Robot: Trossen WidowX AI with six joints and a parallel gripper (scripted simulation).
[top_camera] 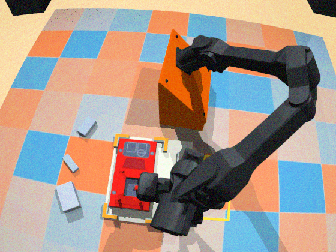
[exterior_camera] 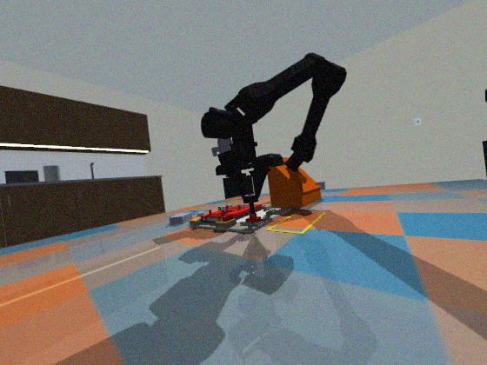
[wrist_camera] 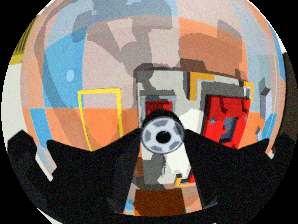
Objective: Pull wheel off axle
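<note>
My gripper tip is 3 cm above the upright axle. From my gripper tip the other things lie so: wheel: right at my gripper tip.
</note>
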